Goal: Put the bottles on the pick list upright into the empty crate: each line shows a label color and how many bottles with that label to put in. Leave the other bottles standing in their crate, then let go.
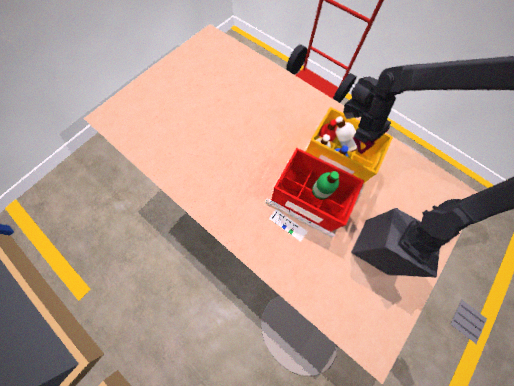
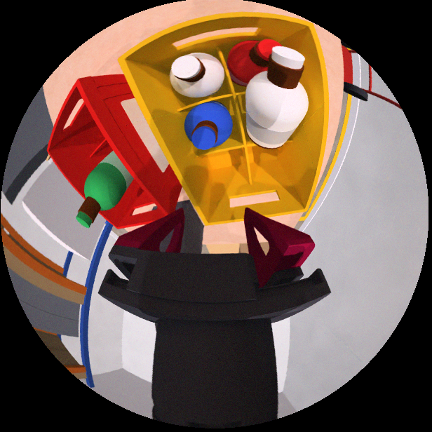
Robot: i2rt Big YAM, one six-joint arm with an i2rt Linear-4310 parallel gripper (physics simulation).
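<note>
My gripper is partly open and empty, over the arm-side end of the yellow crate. That crate holds a blue bottle, a small white-capped bottle, a red bottle and a large white bottle, all upright. The red crate stands beside it and holds a green bottle upright in one compartment. The pick list shows a blue and a green mark; its numbers are too small to read.
Both crates stand on the pink table. A pale strip lies along the red crate's front, between crate and pick list. A dark block-shaped arm base stands right of the red crate. A red hand truck stands behind the table.
</note>
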